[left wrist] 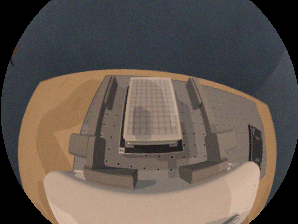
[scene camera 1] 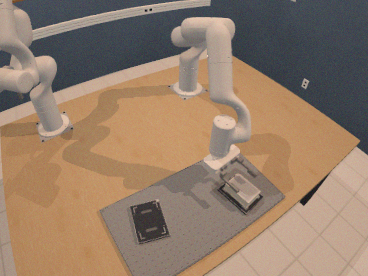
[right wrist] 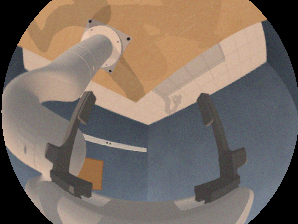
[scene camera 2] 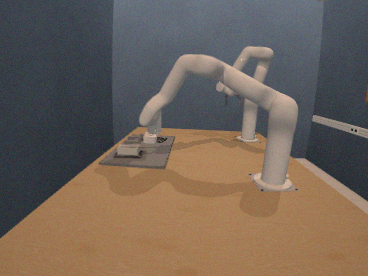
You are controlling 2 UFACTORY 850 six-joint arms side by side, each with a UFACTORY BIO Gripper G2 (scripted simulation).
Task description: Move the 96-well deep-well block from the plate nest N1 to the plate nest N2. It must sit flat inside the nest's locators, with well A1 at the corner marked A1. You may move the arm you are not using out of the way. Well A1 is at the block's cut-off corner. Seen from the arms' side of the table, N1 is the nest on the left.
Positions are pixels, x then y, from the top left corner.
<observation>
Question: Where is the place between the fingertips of my left gripper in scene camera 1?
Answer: At 247, 183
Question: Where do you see a pale deep-well block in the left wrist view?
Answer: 151, 117
</observation>
